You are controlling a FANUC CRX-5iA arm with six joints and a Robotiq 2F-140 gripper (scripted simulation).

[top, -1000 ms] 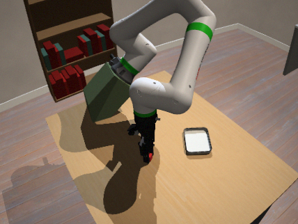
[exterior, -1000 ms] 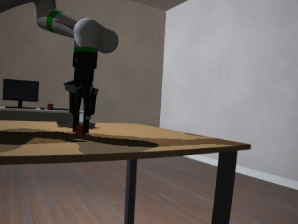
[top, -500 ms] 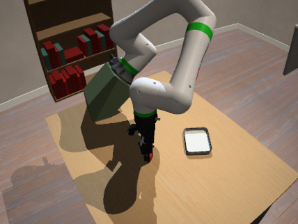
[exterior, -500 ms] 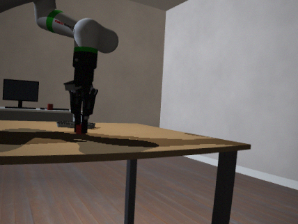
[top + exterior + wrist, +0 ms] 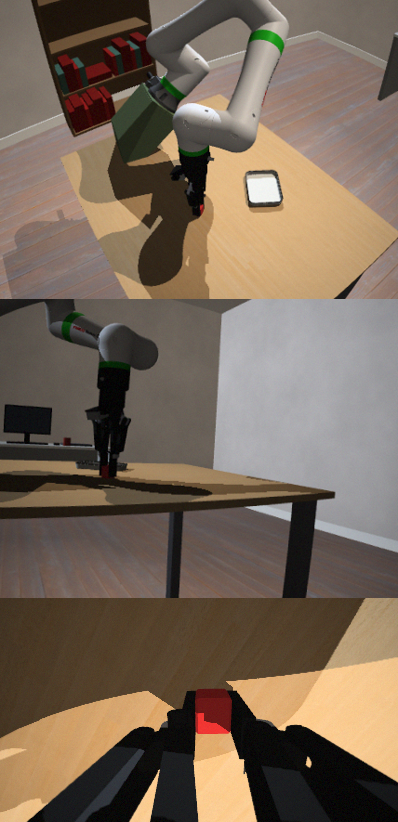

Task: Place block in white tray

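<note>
The red block is 2 cm below my hand. Round my hand: white tray: 2 cm ahead, 27 cm to the left, 2 cm below.
</note>
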